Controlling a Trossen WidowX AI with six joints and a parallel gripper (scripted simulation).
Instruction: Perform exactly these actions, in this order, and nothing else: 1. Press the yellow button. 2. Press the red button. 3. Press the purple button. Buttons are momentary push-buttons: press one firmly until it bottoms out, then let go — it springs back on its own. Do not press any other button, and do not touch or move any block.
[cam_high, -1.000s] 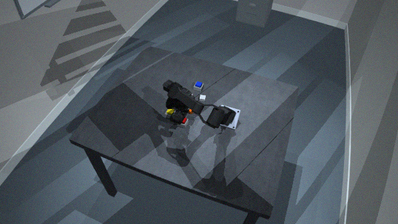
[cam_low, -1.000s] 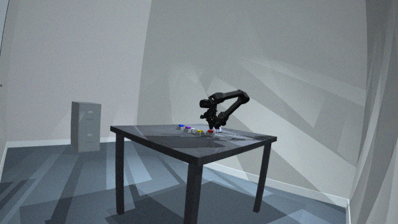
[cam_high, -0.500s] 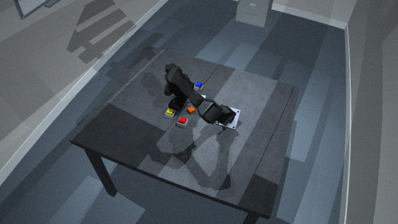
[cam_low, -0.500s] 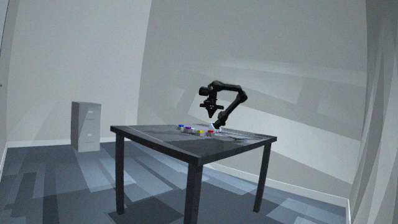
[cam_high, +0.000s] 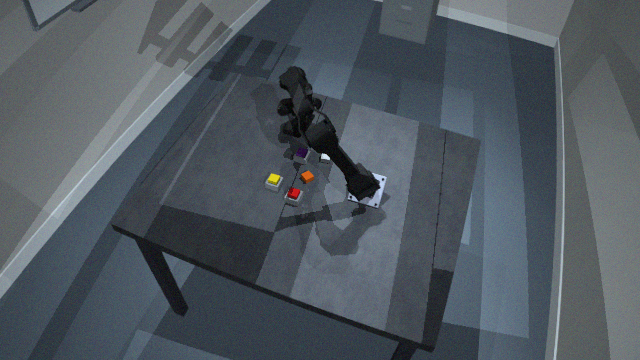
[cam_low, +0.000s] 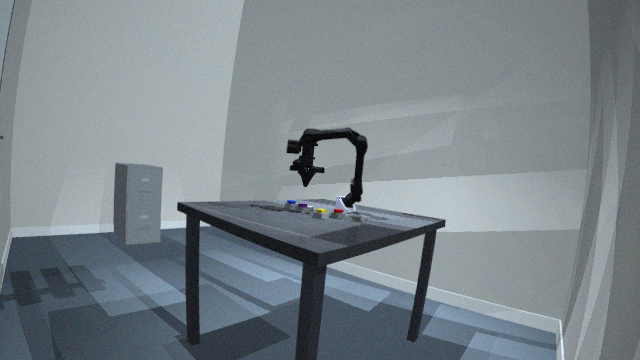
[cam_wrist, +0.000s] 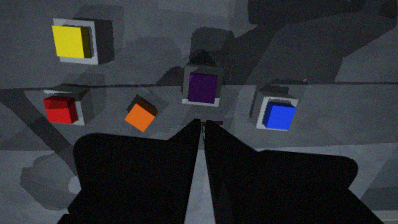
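The purple button lies 90 mm below my gripper tip. Round my gripper tip: small orange block: 60 mm behind, 80 mm to the left, 110 mm below; then yellow button: 30 mm ahead, 150 mm to the left, 90 mm below; then blue button: 10 mm behind, 110 mm to the right, 90 mm below.
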